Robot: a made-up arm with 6 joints.
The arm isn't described. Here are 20 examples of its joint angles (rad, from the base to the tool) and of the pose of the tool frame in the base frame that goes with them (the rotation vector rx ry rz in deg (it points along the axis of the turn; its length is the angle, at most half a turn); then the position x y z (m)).
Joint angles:
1: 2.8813 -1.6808 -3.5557 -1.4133 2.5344 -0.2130
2: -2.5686 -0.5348 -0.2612 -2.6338 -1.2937 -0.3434
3: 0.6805 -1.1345 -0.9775 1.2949 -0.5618 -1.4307
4: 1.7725 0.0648 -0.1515 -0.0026 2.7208 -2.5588
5: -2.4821 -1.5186 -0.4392 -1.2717 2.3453 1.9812
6: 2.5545 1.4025 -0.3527 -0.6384 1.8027 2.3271
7: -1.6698 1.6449 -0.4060 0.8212 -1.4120 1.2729
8: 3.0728 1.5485 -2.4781 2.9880 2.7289 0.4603
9: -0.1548 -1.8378 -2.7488 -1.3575 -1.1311 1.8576
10: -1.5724 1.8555 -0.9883 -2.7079 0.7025 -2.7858
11: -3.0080 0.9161 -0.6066 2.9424 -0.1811 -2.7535
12: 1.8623 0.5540 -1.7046 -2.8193 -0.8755 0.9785
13: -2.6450 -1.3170 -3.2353 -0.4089 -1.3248 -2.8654
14: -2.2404 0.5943 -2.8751 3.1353 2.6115 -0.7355
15: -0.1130 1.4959 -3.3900 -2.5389 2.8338 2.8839
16: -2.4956 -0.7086 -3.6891 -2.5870 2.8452 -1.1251
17: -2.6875 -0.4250 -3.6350 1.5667 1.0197 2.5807
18: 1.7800 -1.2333 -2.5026 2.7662 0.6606 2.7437
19: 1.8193 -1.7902 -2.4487 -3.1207 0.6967 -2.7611
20: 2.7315 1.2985 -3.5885 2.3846 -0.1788 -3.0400
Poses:
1: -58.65 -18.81 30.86 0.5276 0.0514 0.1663
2: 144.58 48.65 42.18 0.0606 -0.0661 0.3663
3: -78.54 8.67 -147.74 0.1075 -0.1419 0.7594
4: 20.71 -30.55 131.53 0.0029 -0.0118 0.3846
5: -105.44 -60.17 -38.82 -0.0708 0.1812 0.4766
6: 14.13 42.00 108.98 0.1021 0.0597 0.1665
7: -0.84 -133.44 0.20 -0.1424 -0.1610 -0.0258
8: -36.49 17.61 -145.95 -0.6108 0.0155 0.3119
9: -75.51 90.54 95.32 -0.5362 0.2731 0.1923
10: 73.72 -152.00 -26.21 -0.0030 0.0478 -0.2216
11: 3.78 152.50 8.83 -0.0786 0.0188 0.0537
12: 57.34 -154.56 -25.90 -0.1845 0.3985 0.2913
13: 160.04 19.18 43.58 0.4999 0.1897 0.2312
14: -91.75 -97.22 -111.17 -0.1387 -0.1771 0.8472
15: -102.59 -48.71 98.58 0.4068 -0.1388 0.5054
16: -59.36 -119.77 58.93 0.2608 0.3029 0.4255
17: -37.11 77.62 -107.46 0.4733 0.1551 0.8330
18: 40.23 74.95 -107.91 0.1247 -0.5857 0.8173
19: 79.54 69.31 -36.99 0.1922 -0.7568 0.4405
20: 0.27 -59.43 -58.81 -0.5618 0.3542 0.5680
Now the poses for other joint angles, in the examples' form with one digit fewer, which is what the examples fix.
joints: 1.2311 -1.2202 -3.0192 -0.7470 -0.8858 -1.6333
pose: -9.8 -109.7 60.3 -0.335 -0.548 0.400
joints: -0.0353 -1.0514 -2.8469 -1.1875 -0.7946 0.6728
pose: -80.4 31.4 109.6 -0.549 0.201 0.628
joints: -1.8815 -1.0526 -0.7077 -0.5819 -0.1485 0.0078
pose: 60.7 -41.6 37.1 0.030 -0.165 0.757
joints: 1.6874 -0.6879 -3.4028 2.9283 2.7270 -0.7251
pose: -138.7 67.1 29.0 0.016 -0.452 0.491
